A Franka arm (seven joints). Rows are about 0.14 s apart.
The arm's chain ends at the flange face. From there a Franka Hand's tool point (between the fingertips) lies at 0.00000 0.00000 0.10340 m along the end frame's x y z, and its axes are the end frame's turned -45 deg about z.
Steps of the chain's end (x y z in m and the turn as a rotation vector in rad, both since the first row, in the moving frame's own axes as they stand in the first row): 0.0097 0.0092 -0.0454 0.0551 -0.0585 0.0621; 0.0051 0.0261 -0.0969 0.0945 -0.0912 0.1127; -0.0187 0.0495 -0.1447 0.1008 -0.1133 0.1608; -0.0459 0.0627 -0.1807 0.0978 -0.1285 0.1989; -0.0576 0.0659 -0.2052 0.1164 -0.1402 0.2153; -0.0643 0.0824 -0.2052 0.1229 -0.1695 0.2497; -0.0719 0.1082 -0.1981 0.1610 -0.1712 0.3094
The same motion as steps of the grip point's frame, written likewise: 0.0004 0.0051 -0.0457 0.0803 -0.0024 0.0621; -0.0138 0.0086 -0.0978 0.1313 0.0023 0.1127; -0.0479 0.0062 -0.1459 0.1514 -0.0088 0.1608; -0.0774 -0.0047 -0.1820 0.1600 -0.0217 0.1989; -0.0870 -0.0128 -0.2069 0.1814 -0.0168 0.2153; -0.1044 -0.0086 -0.2074 0.2068 -0.0330 0.2497; -0.1244 0.0019 -0.2009 0.2349 -0.0072 0.3094
